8 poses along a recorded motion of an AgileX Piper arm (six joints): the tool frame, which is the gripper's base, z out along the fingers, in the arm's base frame.
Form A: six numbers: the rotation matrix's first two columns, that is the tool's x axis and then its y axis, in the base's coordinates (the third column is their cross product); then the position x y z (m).
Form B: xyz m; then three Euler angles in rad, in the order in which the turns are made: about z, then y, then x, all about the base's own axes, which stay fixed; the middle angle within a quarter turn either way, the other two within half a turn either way. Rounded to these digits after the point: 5 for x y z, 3 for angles.
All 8 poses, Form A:
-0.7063 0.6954 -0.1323 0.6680 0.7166 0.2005 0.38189 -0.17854 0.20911
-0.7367 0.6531 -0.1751 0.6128 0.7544 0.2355 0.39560 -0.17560 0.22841
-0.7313 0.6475 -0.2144 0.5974 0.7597 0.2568 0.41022 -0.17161 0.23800
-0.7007 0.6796 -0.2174 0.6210 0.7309 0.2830 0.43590 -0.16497 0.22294
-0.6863 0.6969 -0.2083 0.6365 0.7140 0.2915 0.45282 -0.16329 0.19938
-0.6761 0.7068 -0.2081 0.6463 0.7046 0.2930 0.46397 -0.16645 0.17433
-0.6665 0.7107 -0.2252 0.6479 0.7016 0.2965 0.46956 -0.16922 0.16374
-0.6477 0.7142 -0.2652 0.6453 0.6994 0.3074 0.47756 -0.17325 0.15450
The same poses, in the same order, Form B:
0.38189 -0.17854 0.20911 -2.384 0.236 -3.087
0.39560 -0.17560 0.22841 -2.448 0.290 -3.072
0.41022 -0.17161 0.23800 -2.457 0.335 -3.078
0.43590 -0.16497 0.22294 -2.416 0.359 -3.074
0.45282 -0.16329 0.19938 -2.394 0.360 -3.069
0.46397 -0.16645 0.17433 -2.379 0.362 -3.074
0.46956 -0.16922 0.16374 -2.370 0.378 -3.086
0.47756 -0.17325 0.15450 -2.358 0.417 -3.111

